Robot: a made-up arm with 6 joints.
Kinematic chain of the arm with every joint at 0, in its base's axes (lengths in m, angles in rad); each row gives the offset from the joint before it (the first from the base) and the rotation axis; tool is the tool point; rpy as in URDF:
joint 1: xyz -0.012 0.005 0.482 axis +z
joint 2: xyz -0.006 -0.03 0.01 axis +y
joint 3: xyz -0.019 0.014 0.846 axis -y
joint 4: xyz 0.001 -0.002 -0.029 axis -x
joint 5: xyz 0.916 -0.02 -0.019 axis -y
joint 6: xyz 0 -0.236 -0.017 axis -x
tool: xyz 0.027 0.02 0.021 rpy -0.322 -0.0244 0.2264
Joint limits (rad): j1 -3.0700..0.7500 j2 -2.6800..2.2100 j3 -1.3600..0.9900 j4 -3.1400..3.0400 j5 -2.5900..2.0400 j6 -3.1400..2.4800
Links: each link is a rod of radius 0.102 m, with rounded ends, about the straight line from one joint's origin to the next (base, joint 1, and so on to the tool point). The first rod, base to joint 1, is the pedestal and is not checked.
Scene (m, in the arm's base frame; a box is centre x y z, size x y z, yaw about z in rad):
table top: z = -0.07
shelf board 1: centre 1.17 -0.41 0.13 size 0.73 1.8 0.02 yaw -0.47
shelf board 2: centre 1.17 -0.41 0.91 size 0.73 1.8 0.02 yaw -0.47
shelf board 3: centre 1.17 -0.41 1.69 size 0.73 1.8 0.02 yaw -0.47
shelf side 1: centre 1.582 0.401 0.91 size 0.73 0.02 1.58 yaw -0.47
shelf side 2: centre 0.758 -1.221 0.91 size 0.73 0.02 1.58 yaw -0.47
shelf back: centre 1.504 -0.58 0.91 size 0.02 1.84 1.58 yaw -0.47
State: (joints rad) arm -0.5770 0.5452 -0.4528 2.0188 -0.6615 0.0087
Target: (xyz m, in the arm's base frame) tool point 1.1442 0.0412 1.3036
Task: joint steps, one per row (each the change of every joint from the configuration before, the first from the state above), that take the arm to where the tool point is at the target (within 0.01 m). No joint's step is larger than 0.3 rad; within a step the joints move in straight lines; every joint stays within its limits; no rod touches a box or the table.
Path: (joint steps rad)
1: -0.0317 -0.1576 -0.2190 0.0009 -0.0043 0.0107
2: -0.0318 -0.1576 -0.2190 0.0008 -0.0044 0.0107
3: -0.0317 -0.1576 -0.2191 0.0009 -0.0043 0.0106
4: 0.2981 -0.0940 0.2326 0.0581 0.0071 -0.0142
5: 0.2982 -0.0939 0.2325 0.0581 0.0072 -0.0142
6: 0.2982 -0.0940 0.2325 0.0581 0.0071 -0.0143
7: -0.1253 0.2354 0.2301 -0.0586 -0.0006 -0.0055
8: -0.1253 0.2354 0.2301 -0.0587 -0.0007 -0.0055

